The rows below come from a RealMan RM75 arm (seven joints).
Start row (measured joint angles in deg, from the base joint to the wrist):
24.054, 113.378, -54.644, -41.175, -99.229, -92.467, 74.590
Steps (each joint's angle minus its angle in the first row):
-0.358, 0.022, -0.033, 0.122, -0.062, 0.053, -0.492
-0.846, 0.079, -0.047, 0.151, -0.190, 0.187, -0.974
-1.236, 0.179, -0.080, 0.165, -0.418, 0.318, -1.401
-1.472, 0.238, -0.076, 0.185, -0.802, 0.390, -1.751
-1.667, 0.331, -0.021, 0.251, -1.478, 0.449, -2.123
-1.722, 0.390, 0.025, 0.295, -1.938, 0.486, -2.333
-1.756, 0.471, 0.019, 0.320, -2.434, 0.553, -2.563
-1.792, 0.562, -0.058, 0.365, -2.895, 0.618, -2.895
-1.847, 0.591, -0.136, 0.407, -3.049, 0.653, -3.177
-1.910, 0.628, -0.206, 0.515, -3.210, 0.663, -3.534
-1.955, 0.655, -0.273, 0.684, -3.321, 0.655, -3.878
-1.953, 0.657, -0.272, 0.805, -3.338, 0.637, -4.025
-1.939, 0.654, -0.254, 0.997, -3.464, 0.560, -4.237
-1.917, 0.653, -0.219, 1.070, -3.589, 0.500, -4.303
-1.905, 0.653, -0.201, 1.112, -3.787, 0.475, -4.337
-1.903, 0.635, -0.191, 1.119, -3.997, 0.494, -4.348
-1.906, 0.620, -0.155, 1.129, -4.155, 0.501, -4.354
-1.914, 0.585, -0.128, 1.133, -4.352, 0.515, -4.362
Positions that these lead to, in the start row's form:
23.696, 113.400, -54.677, -41.053, -99.291, -92.414, 74.098
23.208, 113.457, -54.691, -41.024, -99.419, -92.280, 73.616
22.818, 113.557, -54.724, -41.010, -99.647, -92.149, 73.189
22.582, 113.616, -54.720, -40.990, -100.031, -92.077, 72.839
22.387, 113.709, -54.665, -40.924, -100.707, -92.018, 72.467
22.332, 113.768, -54.619, -40.880, -101.167, -91.981, 72.257
22.298, 113.849, -54.625, -40.855, -101.663, -91.914, 72.027
22.262, 113.940, -54.702, -40.810, -102.124, -91.849, 71.695
22.207, 113.969, -54.780, -40.768, -102.278, -91.814, 71.413
22.144, 114.006, -54.850, -40.660, -102.439, -91.804, 71.056
22.099, 114.033, -54.917, -40.491, -102.550, -91.812, 70.712
22.101, 114.035, -54.916, -40.370, -102.567, -91.830, 70.565
22.115, 114.032, -54.898, -40.178, -102.693, -91.907, 70.353
22.137, 114.031, -54.863, -40.105, -102.818, -91.967, 70.287
22.149, 114.031, -54.845, -40.063, -103.016, -91.992, 70.253
22.151, 114.013, -54.835, -40.056, -103.226, -91.973, 70.242
22.148, 113.998, -54.799, -40.046, -103.384, -91.966, 70.236
22.140, 113.963, -54.772, -40.042, -103.581, -91.952, 70.228

